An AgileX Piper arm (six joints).
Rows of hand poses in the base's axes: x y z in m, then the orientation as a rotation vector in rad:
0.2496 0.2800 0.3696 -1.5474 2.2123 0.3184
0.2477 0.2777 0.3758 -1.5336 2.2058 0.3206
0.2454 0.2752 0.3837 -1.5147 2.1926 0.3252
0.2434 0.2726 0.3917 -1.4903 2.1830 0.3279
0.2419 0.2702 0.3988 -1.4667 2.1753 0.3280
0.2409 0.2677 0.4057 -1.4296 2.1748 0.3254
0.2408 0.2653 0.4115 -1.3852 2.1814 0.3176
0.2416 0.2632 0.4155 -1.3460 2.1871 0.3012
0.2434 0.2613 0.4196 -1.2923 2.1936 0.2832
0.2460 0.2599 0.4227 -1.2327 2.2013 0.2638
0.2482 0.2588 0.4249 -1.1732 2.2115 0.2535
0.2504 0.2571 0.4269 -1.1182 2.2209 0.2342
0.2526 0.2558 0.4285 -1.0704 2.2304 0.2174
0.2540 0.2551 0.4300 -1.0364 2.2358 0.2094
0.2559 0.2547 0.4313 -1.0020 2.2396 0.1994
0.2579 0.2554 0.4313 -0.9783 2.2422 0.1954
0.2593 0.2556 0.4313 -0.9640 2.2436 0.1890
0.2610 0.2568 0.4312 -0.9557 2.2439 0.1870
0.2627 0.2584 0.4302 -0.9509 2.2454 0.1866
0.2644 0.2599 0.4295 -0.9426 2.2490 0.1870
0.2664 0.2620 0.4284 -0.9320 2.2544 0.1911
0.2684 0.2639 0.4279 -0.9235 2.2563 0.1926
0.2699 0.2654 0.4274 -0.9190 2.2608 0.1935
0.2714 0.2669 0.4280 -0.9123 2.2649 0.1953
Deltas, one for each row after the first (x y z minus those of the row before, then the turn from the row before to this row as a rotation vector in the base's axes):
-0.0019 -0.0023 0.0062 0.0101 -0.0079 -0.0063
-0.0023 -0.0025 0.0079 0.0167 -0.0130 -0.0070
-0.0020 -0.0026 0.0080 0.0164 -0.0129 -0.0120
-0.0015 -0.0024 0.0071 0.0138 -0.0124 -0.0127
-0.0010 -0.0025 0.0069 0.0148 -0.0121 -0.0242
-0.0001 -0.0024 0.0058 0.0118 -0.0109 -0.0324
0.0008 -0.0021 0.0040 0.0050 -0.0137 -0.0307
0.0018 -0.0019 0.0041 0.0095 -0.0171 -0.0410
0.0026 -0.0014 0.0031 0.0101 -0.0174 -0.0460
0.0022 -0.0011 0.0022 0.0139 -0.0106 -0.0448
0.0022 -0.0017 0.0020 0.0066 -0.0129 -0.0441
0.0022 -0.0013 0.0016 0.0049 -0.0094 -0.0389
0.0014 -0.0007 0.0015 0.0062 -0.0060 -0.0264
0.0019 -0.0004 0.0013 0.0055 -0.0078 -0.0269
0.0020 0.0007 0.0000 0.0056 -0.0042 -0.0178
0.0014 0.0002 0.0000 0.0008 -0.0040 -0.0118
0.0017 0.0012 -0.0001 0.0017 -0.0021 -0.0063
0.0017 0.0016 -0.0010 0.0011 0.0002 -0.0037
0.0017 0.0015 -0.0007 0.0022 0.0016 -0.0064
0.0020 0.0021 -0.0011 0.0049 0.0040 -0.0074
0.0020 0.0019 -0.0005 0.0035 0.0005 -0.0059
0.0015 0.0015 -0.0005 0.0008 0.0034 -0.0038
0.0015 0.0015 0.0006 0.0023 0.0029 -0.0050

